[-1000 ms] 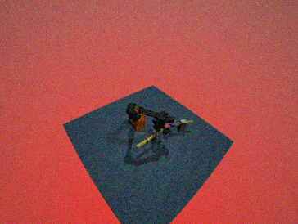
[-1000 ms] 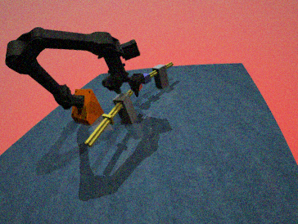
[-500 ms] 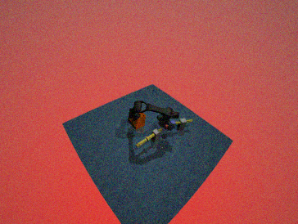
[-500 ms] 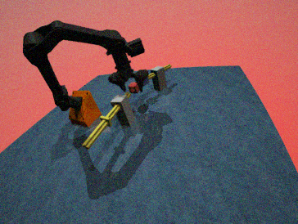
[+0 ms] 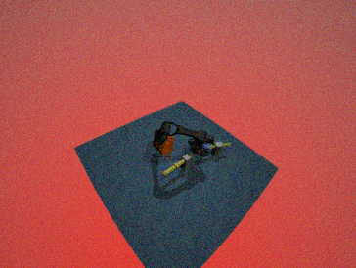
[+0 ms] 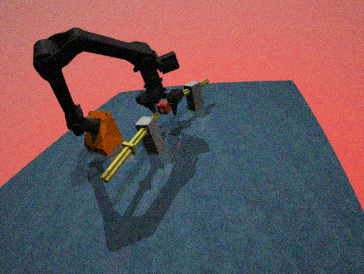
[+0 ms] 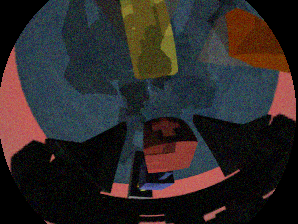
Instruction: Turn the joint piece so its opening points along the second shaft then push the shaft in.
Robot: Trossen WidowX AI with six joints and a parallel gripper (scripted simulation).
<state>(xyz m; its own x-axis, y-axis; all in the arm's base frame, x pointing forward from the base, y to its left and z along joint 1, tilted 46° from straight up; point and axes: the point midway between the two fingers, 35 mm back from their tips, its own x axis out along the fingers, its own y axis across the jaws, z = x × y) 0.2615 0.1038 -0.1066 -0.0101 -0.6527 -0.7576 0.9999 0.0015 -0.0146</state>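
My gripper tip is now 3 cm below the red square joint piece and 1 cm to the right of it.
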